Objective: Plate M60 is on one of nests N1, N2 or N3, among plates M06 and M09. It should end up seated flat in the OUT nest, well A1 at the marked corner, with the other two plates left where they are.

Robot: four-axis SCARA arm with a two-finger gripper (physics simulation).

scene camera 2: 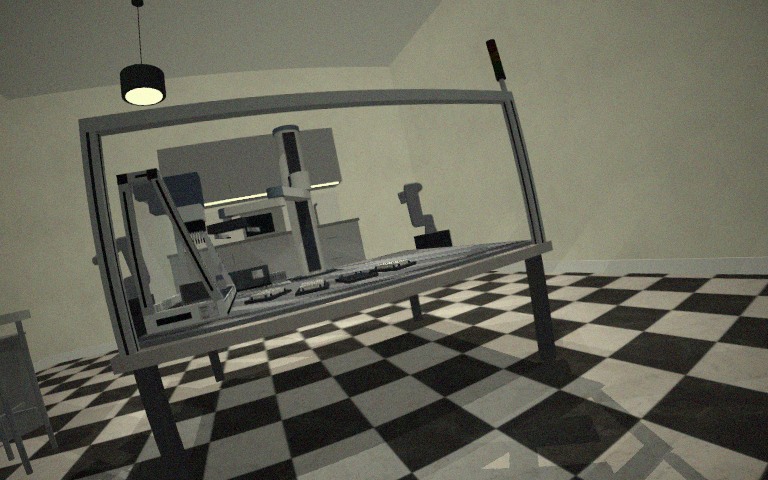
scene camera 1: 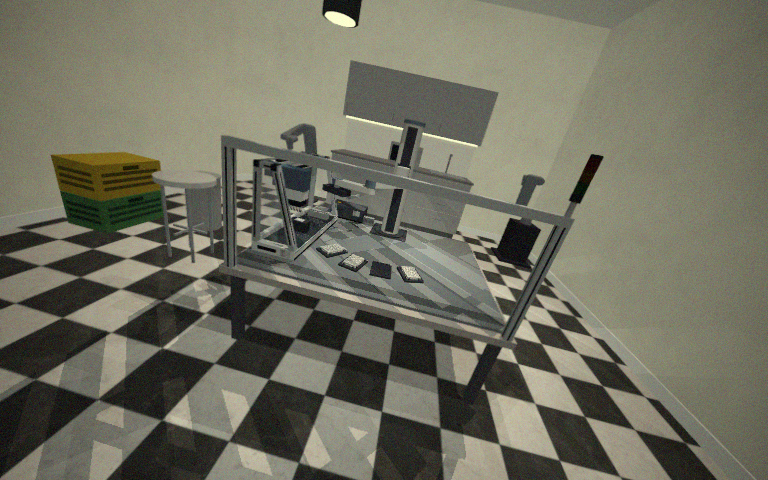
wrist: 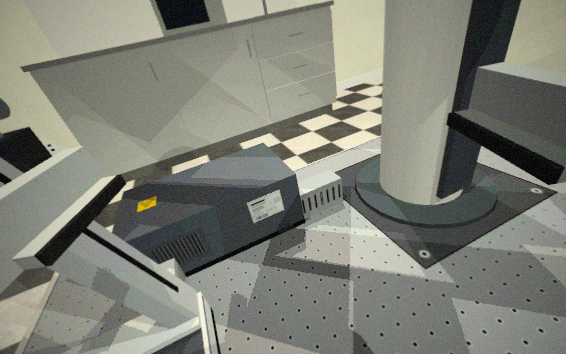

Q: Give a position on a perforated grey deck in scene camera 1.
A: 453,286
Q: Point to a perforated grey deck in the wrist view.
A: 337,276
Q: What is my gripper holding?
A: Nothing.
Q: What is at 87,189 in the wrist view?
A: My gripper.
